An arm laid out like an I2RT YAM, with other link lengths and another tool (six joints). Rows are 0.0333 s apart.
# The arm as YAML. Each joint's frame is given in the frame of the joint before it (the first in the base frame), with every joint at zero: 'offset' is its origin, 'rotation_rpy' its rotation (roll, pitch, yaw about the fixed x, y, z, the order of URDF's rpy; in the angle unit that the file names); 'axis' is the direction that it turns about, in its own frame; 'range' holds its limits. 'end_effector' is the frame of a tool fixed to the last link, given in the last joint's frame.
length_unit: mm
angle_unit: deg
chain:
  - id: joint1
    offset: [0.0, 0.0, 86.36]
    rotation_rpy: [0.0, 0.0, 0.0]
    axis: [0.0, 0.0, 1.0]
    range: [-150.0, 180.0]
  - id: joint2
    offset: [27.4, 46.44, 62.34]
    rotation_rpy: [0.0, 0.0, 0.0]
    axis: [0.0, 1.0, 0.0]
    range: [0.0, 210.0]
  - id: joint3
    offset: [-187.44, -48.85, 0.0]
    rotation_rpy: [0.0, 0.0, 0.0]
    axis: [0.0, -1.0, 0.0]
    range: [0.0, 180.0]
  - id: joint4
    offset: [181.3, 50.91, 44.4]
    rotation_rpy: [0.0, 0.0, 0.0]
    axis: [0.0, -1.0, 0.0]
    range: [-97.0, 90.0]
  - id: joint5
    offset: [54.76, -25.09, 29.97]
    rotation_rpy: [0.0, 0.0, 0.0]
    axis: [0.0, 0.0, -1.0]
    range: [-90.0, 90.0]
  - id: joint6
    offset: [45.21, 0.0, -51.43]
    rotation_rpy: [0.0, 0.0, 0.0]
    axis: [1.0, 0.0, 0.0]
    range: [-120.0, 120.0]
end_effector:
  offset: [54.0, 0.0, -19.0]
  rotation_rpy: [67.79, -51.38, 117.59]
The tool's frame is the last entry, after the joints.
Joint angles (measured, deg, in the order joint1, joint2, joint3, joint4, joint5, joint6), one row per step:
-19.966, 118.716, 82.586, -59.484, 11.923, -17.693
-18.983, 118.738, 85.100, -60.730, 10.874, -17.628
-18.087, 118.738, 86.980, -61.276, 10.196, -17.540
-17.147, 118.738, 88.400, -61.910, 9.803, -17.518
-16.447, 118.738, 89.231, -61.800, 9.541, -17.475
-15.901, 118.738, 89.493, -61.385, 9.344, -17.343
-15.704, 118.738, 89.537, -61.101, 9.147, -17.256
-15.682, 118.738, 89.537, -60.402, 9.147, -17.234
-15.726, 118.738, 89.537, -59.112, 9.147, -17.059
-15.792, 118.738, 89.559, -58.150, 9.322, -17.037
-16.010, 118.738, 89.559, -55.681, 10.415, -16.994
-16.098, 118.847, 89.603, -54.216, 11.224, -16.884
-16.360, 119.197, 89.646, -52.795, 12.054, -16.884
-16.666, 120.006, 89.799, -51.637, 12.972, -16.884
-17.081, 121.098, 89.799, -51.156, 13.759, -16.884
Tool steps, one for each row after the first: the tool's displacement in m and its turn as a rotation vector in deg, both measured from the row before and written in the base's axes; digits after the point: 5 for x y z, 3 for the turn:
0.00777, 0.00349, 0.00593, 0.560, -1.533, 0.828
0.00673, 0.00302, 0.00436, 0.207, -1.493, 0.766
0.00469, 0.00350, 0.00362, 0.134, -0.871, 0.900
0.00409, 0.00247, 0.00177, -0.025, -0.983, 0.649
0.00269, 0.00214, 0.00024, -0.008, -0.725, 0.412
0.00119, 0.00095, -0.00017, 0.096, -0.383, 0.110
0.00181, -0.00040, -0.00048, -0.190, -0.676, 0.000
0.00325, -0.00107, -0.00084, -0.354, -1.269, -0.217
0.00239, -0.00129, -0.00045, -0.436, -0.903, -0.094
0.00557, -0.00455, -0.00083, -1.724, -2.084, -0.335
0.00335, -0.00278, -0.00063, -1.156, -1.146, -0.278
0.00279, -0.00358, -0.00156, -1.102, -0.839, -0.365
0.00200, -0.00375, -0.00310, -1.014, -0.223, -0.432
-0.00068, -0.00330, -0.00463, -0.569, 0.811, -0.522

